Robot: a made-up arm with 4 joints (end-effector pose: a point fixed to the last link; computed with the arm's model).
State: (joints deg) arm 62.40 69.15 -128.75 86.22
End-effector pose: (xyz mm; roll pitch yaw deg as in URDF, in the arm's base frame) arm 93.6 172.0 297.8 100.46 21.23 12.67
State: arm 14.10 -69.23 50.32 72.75
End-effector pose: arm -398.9 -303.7 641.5 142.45 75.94 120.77
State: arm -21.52 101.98 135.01 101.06
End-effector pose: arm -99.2 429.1 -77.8 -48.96 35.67 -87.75
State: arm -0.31 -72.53 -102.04 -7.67
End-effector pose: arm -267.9 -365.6 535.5 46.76 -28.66 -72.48
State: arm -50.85 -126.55 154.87 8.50
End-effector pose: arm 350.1 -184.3 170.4 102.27 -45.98 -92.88
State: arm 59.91 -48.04 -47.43 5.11
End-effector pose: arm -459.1 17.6 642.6 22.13 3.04 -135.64
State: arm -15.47 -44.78 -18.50 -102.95
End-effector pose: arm -370.5 -294.0 692.6 132.82 15.33 -39.18
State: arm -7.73 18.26 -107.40 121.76
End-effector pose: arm -384.7 92.8 561.9 68.20 -37.74 103.93
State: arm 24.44 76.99 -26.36 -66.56
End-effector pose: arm 37.2 350.1 53.7 166.56 -77.98 141.58
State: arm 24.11 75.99 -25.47 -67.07
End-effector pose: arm 32.7 357.4 62.2 159.35 -78.08 150.21
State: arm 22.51 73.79 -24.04 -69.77
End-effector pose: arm 14.9 377.0 79.9 147.85 -78.17 167.08
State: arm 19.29 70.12 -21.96 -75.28
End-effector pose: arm -23.2 408.0 109.5 132.91 -77.21 -167.57
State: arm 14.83 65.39 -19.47 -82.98
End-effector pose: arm -81.4 438.9 148.4 122.27 -74.37 -142.62
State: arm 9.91 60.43 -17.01 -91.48
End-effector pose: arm -149.9 457.6 189.4 119.69 -70.52 -124.34
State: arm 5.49 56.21 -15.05 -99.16
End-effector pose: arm -212.2 460.9 223.6 121.92 -67.12 -112.55
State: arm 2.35 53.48 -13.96 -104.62
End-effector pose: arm -255.0 455.9 244.8 125.04 -65.14 -105.88
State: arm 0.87 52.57 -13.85 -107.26
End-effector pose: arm -273.2 451.9 251.0 126.92 -64.93 -103.33
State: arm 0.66 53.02 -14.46 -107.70
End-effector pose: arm -273.4 451.4 246.2 127.42 -66.02 -103.51
